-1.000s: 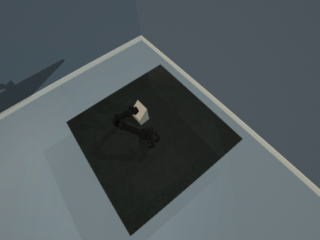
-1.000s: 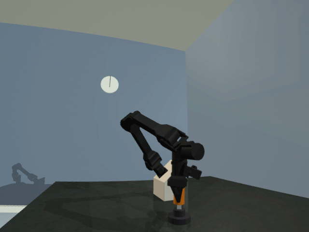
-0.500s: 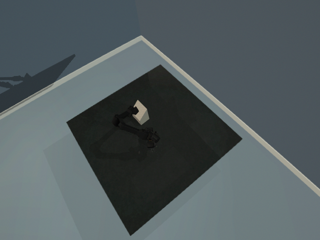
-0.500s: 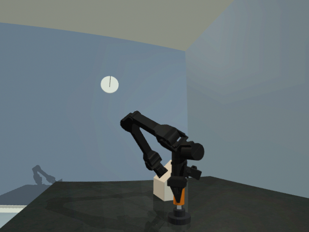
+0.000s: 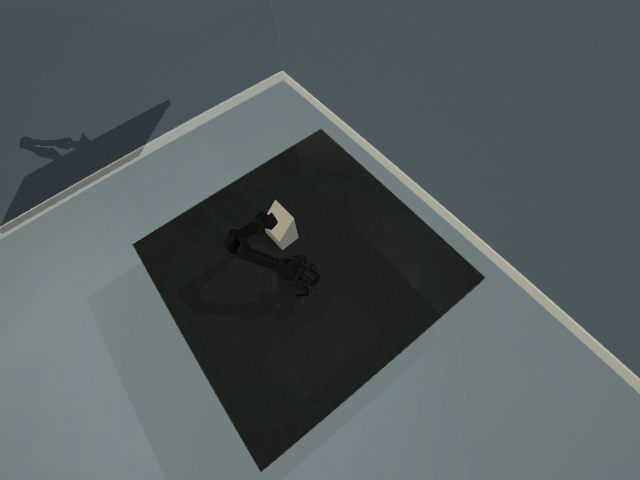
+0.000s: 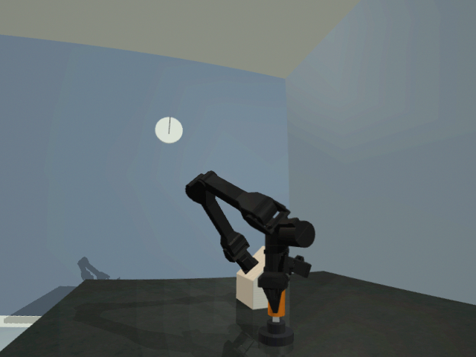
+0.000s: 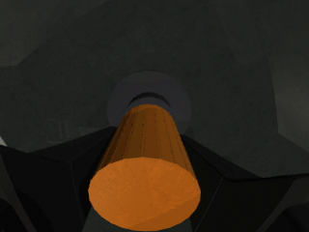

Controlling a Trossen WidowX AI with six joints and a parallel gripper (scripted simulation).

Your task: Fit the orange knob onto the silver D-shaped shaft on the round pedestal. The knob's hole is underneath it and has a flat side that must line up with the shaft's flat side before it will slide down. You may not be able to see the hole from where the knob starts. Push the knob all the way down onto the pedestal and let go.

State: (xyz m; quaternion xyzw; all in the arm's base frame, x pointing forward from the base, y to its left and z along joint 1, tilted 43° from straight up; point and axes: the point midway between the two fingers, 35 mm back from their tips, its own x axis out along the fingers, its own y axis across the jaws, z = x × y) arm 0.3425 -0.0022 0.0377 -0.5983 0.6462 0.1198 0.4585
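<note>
My gripper tip is now 4 cm above the round black pedestal. Also, from my gripper tip: orange knob (3 cm above).
</note>
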